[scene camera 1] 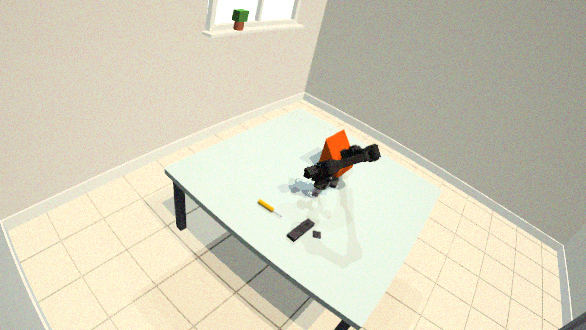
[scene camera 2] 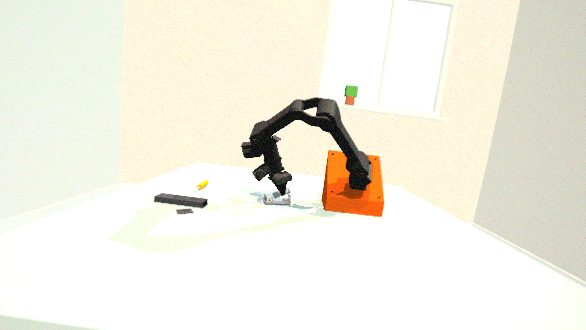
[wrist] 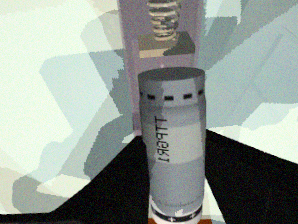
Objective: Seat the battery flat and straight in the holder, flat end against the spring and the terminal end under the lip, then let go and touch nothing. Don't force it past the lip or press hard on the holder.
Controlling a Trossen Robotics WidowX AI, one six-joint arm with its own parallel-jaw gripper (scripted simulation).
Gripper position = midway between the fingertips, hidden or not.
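Observation:
Scene camera 2 shows the gripper (scene camera 2: 282,194); the wrist view shows the gripper (wrist: 171,142) too. A grey battery is held by the gripper.

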